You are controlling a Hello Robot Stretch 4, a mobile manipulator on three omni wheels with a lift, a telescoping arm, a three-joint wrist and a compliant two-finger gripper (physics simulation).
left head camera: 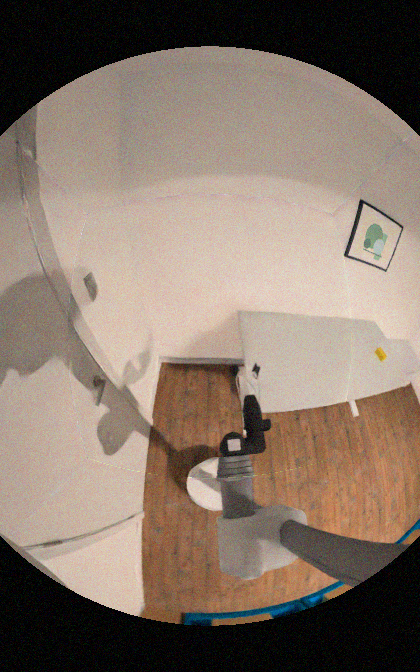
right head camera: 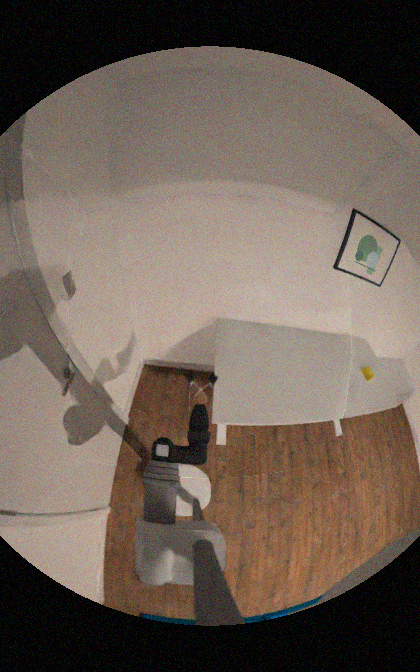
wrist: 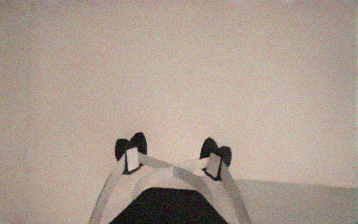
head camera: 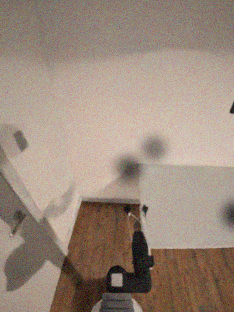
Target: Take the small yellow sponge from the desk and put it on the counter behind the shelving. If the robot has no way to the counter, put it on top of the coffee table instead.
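Places are measured from the robot's base along level axes (x ahead, y left, z up), in centimetres.
Where they show: gripper, between the fingertips: (wrist: 173,148) (head camera: 135,204).
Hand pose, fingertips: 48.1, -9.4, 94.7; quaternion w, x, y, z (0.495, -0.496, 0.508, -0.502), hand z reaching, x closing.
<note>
After its pixels a point has its place, as x, y, z.
The small yellow sponge (left head camera: 381,354) (right head camera: 367,373) lies near the right end of the white desk (head camera: 190,210) @[58.7, -52.4, 69.2] (left head camera: 300,360) (right head camera: 280,375) (wrist: 300,202) @[92.3, -53.2, 69.3]. My gripper (head camera: 136,209) @[48.1, -9.4, 94.7] (left head camera: 245,371) (right head camera: 202,380) (wrist: 173,148) @[48.1, -9.4, 94.7] is open and empty, its two dark fingertips apart. It shows at the left end of the desk, far left of the sponge; its height against the desk top is hard to tell. Part of a low pale top, the coffee table (left head camera: 406,349) (right head camera: 397,370), shows beyond the desk's right end. The counter does not show in these views.
A wall stands close on the left, with a door handle (left head camera: 98,384) (right head camera: 67,376). A wall with a framed picture (left head camera: 374,236) (right head camera: 367,247) rises behind the desk. Part of the blue shelving (left head camera: 300,604) (right head camera: 282,610) shows at the bottom edge. Wooden floor lies in front of the desk.
</note>
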